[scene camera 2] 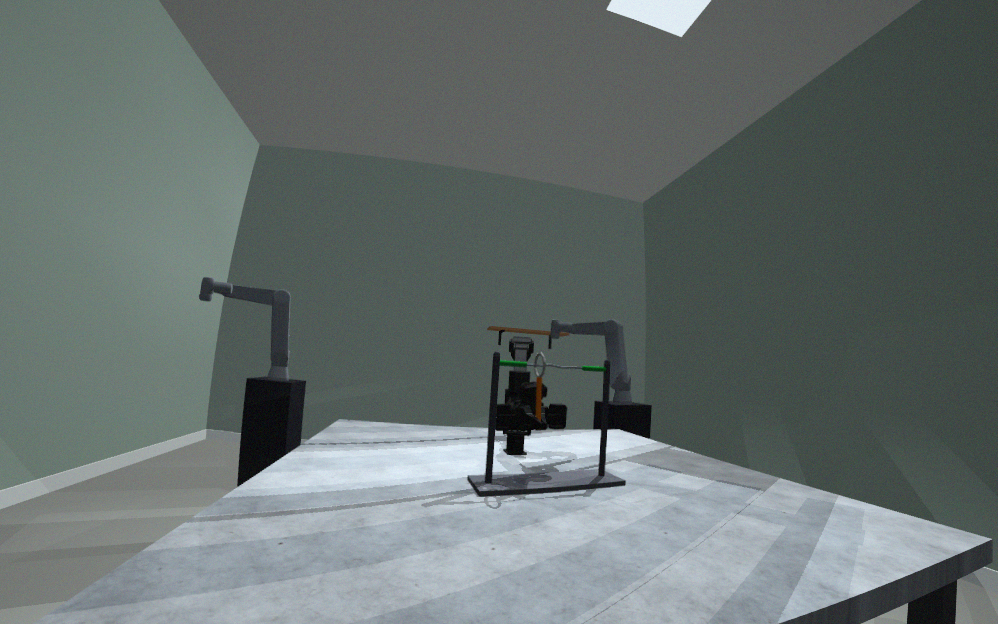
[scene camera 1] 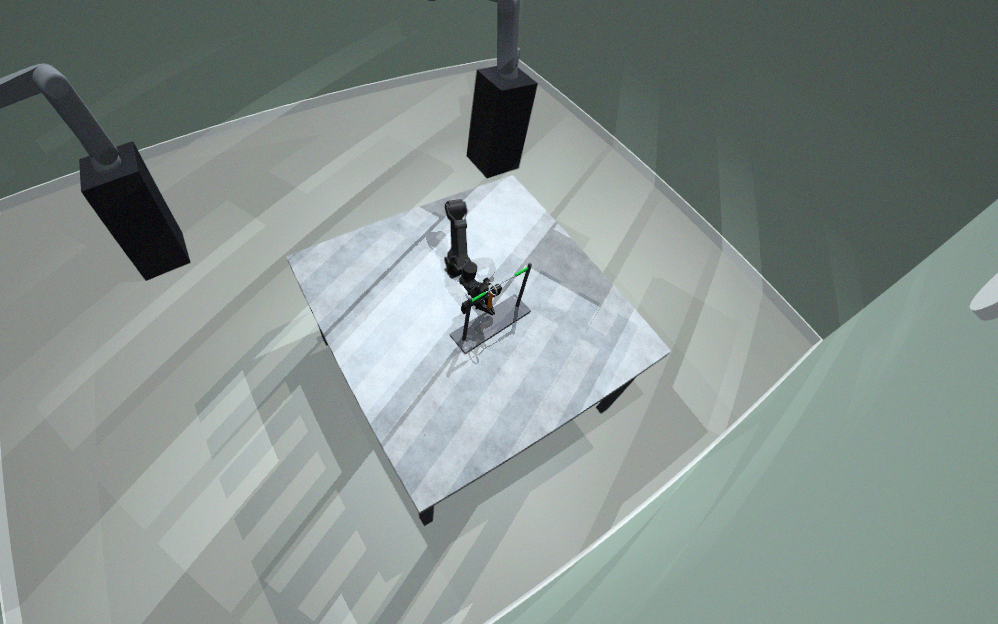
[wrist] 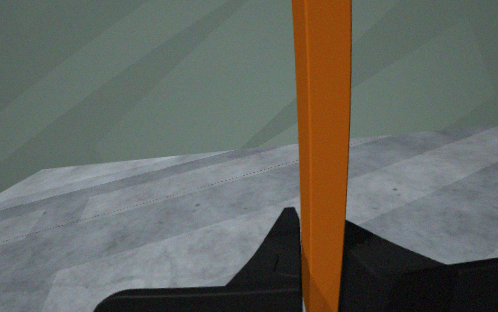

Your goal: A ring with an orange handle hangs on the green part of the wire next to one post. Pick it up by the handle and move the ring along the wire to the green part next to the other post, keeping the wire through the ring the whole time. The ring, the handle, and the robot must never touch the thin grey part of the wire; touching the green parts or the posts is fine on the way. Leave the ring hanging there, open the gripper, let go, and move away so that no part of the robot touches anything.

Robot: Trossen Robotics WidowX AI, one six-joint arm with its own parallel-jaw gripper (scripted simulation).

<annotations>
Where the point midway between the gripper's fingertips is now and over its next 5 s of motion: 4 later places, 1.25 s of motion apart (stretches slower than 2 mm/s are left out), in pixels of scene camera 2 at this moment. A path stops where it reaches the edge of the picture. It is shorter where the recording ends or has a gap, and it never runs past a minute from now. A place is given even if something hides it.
My gripper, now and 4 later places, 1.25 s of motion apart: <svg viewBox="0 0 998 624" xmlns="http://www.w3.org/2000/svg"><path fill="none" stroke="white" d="M543 425L554 426L565 427L578 426L588 429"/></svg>
</annotations>
